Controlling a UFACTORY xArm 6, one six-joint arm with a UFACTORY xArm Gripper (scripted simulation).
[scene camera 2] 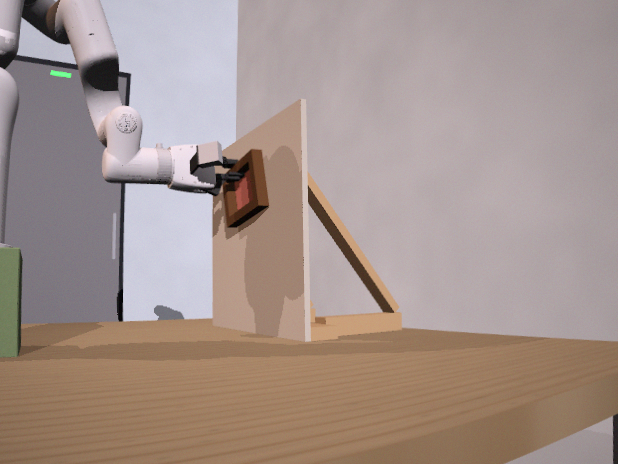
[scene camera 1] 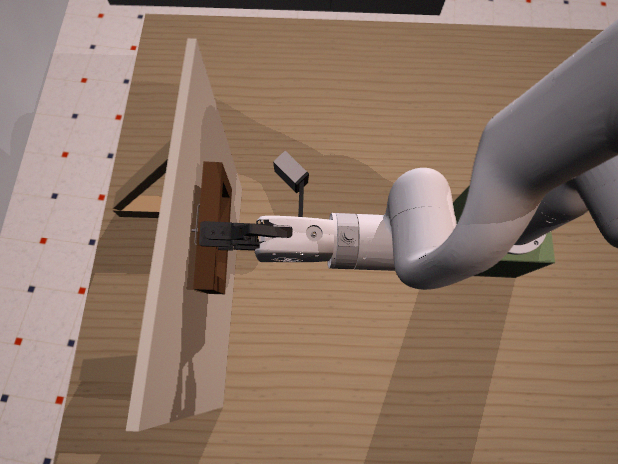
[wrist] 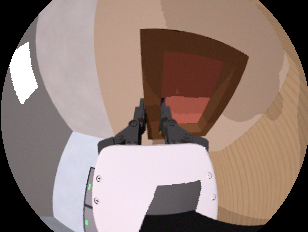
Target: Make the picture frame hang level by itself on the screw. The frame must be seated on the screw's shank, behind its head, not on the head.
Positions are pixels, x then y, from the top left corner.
Labels:
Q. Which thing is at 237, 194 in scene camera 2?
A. A brown picture frame.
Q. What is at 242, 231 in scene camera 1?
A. The gripper.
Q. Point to an upright board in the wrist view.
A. At 117, 48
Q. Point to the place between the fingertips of the gripper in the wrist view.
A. At 152, 105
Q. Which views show the brown picture frame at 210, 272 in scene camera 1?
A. Scene camera 2, scene camera 1 and the wrist view: all of them.

